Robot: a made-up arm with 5 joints.
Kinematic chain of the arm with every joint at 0, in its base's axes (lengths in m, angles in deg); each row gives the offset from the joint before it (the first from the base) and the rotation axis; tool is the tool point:
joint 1: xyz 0 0 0.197 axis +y
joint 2: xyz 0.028 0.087 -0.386 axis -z
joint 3: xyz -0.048 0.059 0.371 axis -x
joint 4: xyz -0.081 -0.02 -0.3 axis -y
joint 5: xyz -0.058 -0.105 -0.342 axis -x
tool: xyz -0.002 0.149 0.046
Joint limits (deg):
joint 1: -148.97..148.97
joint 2: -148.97..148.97
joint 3: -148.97..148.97
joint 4: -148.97..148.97
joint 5: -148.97..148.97
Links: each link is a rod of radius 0.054 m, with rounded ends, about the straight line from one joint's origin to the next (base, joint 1, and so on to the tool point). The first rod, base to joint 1, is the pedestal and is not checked.
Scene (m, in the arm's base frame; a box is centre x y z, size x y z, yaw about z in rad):
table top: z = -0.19
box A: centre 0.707 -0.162 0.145 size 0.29 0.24 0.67 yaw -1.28
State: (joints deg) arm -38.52 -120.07 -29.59 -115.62 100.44
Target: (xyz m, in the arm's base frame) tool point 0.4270 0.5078 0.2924
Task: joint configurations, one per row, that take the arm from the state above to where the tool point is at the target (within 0.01 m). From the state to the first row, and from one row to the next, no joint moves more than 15 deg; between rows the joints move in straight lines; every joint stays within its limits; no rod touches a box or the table.
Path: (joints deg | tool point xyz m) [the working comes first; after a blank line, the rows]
Joints at the target: -47.70 -148.97 70.91 20.84 14.66
Straight joint move there: touches box A.

1: -42.87 -125.85 -16.22 -109.48 95.36 | 0.3517 -0.3744 0.3647
2: -47.22 -131.63 -2.85 -103.35 90.27 | 0.4017 -0.3469 0.4147
3: -51.58 -137.41 10.52 -97.21 85.19 | 0.4508 -0.2930 0.4769
4: -55.93 -143.19 23.89 -91.07 80.10 | 0.4861 -0.2104 0.5511
5: -60.28 -148.97 37.25 -84.94 75.02 | 0.4945 -0.1012 0.6315
6: -58.71 -148.97 41.46 -71.71 67.47 | 0.5806 -0.0294 0.5959
7: -57.13 -148.97 45.67 -58.49 59.93 | 0.6393 0.0593 0.5508
8: -55.56 -148.97 49.88 -45.27 52.38 | 0.6672 0.1565 0.5006
9: -53.99 -148.97 54.08 -32.05 44.84 | 0.6644 0.2536 0.4494
10: -52.42 -148.97 58.29 -18.83 37.29 | 0.6333 0.3428 0.4008
11: -50.84 -148.97 62.50 -5.60 29.75 | 0.5790 0.4175 0.3572
12: -49.27 -148.97 66.71 7.62 22.20 | 0.5078 0.4732 0.3209
13: -47.70 -148.97 70.91 20.84 14.66 | 0.4270 0.5078 0.2924

